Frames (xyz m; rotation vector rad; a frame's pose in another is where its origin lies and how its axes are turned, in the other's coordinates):
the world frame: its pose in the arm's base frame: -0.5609 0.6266 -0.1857 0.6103 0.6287 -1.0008
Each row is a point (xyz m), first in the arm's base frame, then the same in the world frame.
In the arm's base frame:
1: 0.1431 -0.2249 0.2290
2: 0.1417 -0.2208 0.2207
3: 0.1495 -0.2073 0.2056
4: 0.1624 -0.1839 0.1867
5: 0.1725 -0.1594 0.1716
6: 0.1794 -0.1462 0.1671
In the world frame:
1: 0.4628 0.3553 1.0258
2: 0.4659 0.3543 1.0170
3: 0.4723 0.3642 0.9987
4: 0.4779 0.3820 0.9718
5: 0.4789 0.3984 0.9462
6: 0.4775 0.4092 0.9350

